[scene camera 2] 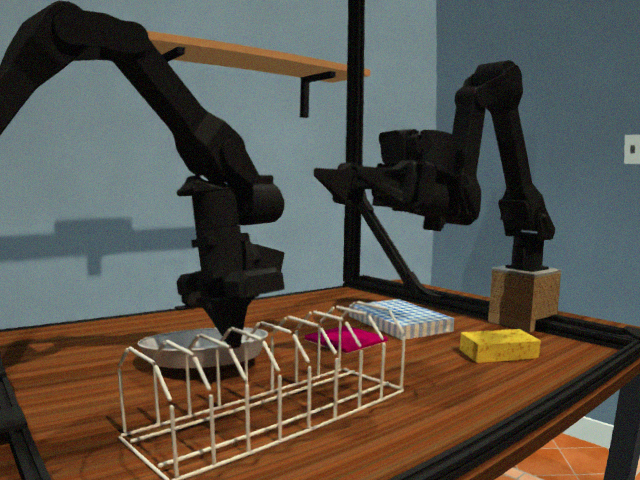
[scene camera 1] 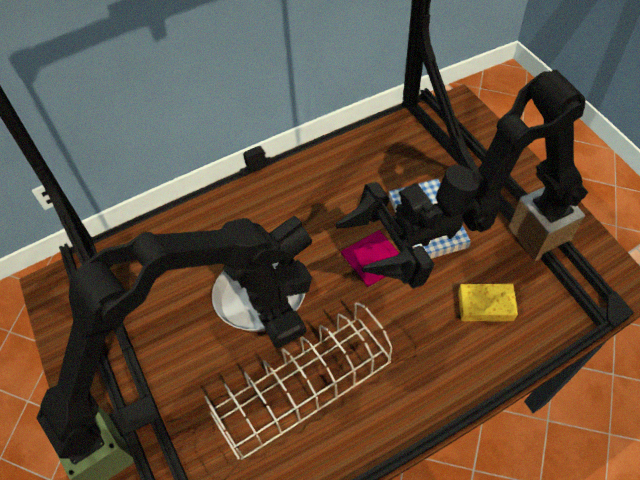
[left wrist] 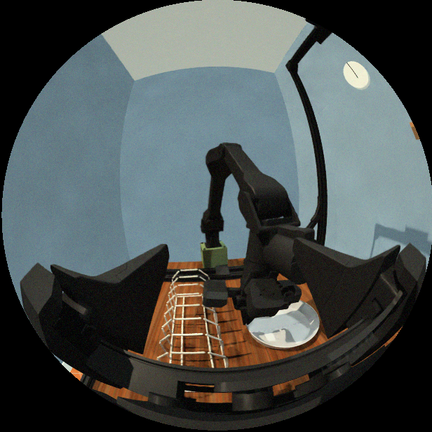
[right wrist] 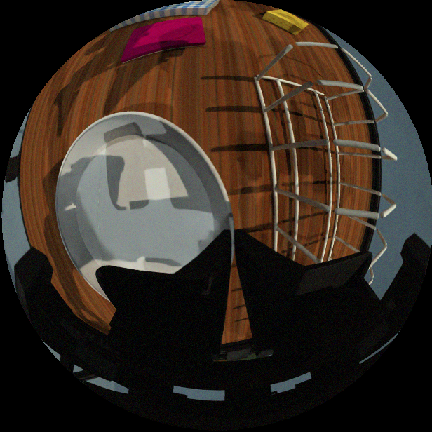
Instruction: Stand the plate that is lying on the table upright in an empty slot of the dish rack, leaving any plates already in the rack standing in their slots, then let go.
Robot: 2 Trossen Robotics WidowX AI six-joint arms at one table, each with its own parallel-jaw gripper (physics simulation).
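Places are measured from the left arm's base along level axes (x ahead, y left, z up), in millimetres.
Pixels of known places: left gripper, fingertip midpoint: (scene camera 2: 334,171) (scene camera 1: 349,247); right gripper, fingertip midpoint: (scene camera 2: 235,347); left arm's base, origin of the base link: (scene camera 2: 527,268) (scene camera 1: 553,206); right arm's base, origin of the base link: (scene camera 1: 81,439).
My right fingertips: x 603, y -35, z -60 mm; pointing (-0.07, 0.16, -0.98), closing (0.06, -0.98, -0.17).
Ahead of a thing's pixels: the offset from my right fingertips to its top centre.
The white-grey plate (scene camera 1: 232,304) (scene camera 2: 175,355) (left wrist: 295,331) (right wrist: 145,220) is nearly flat, with a dark shadow beneath; it appears slightly clear of the table. My right gripper (scene camera 2: 233,341) (right wrist: 231,235) points down and is shut on the plate's near-rack rim; its fingertips are hidden in scene camera 1. The white wire dish rack @[59 mm up, 7 mm ahead, 115 mm left] (scene camera 1: 336,395) (scene camera 2: 279,408) (left wrist: 187,334) (right wrist: 273,147) stands beside the plate, and no plates show in its slots. My left gripper (scene camera 1: 351,246) (scene camera 2: 338,175) is open, empty and raised high above the table.
A magenta cloth @[41 mm down, 244 mm back, 76 mm right] (scene camera 1: 376,253) (scene camera 2: 347,338) (right wrist: 167,37) lies beyond the plate, below the left gripper. A blue-checked block @[24 mm down, 396 mm back, 107 mm right] (scene camera 1: 448,243) (scene camera 2: 408,317) lies beside it. A yellow sponge @[19 mm down, 398 mm back, 125 mm left] (scene camera 1: 487,302) (scene camera 2: 498,345) (right wrist: 285,21) lies to the right of the rack.
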